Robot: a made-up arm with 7 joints.
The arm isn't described. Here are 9 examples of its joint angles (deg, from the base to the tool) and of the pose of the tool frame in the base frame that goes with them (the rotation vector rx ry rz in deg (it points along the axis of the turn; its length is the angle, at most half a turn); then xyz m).
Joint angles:
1: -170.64 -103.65 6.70 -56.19 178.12 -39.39 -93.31
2: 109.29 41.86 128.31 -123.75 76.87 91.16 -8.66
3: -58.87 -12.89 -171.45 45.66 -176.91 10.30 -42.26
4: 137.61 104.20 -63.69 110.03 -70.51 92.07 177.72
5: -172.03 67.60 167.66 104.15 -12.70 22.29 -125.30
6: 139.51 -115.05 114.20 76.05 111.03 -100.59 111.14
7: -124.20 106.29 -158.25 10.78 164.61 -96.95 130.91
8: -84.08 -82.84 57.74 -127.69 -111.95 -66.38 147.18
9: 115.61 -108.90 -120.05 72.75 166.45 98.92 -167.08
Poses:
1: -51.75 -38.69 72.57 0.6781 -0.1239 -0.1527
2: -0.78 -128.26 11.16 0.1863 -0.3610 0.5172
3: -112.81 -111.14 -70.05 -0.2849 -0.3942 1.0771
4: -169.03 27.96 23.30 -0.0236 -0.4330 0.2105
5: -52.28 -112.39 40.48 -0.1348 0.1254 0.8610
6: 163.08 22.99 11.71 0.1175 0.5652 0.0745
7: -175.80 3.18 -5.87 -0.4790 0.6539 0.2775
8: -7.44 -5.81 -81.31 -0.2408 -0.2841 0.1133
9: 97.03 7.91 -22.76 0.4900 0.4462 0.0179
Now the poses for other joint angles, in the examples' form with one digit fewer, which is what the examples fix.
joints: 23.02 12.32 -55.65 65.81 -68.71 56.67 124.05
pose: 89.2 24.0 -32.7 0.399 0.206 0.921
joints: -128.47 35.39 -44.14 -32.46 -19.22 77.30 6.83
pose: -13.4 113.7 -11.8 -0.197 0.375 1.101
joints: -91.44 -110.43 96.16 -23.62 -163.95 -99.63 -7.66
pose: 66.4 -40.7 -108.8 -0.004 -0.767 0.020
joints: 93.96 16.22 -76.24 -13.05 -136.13 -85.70 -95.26
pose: 51.7 -114.1 -126.1 -0.062 -0.316 1.141
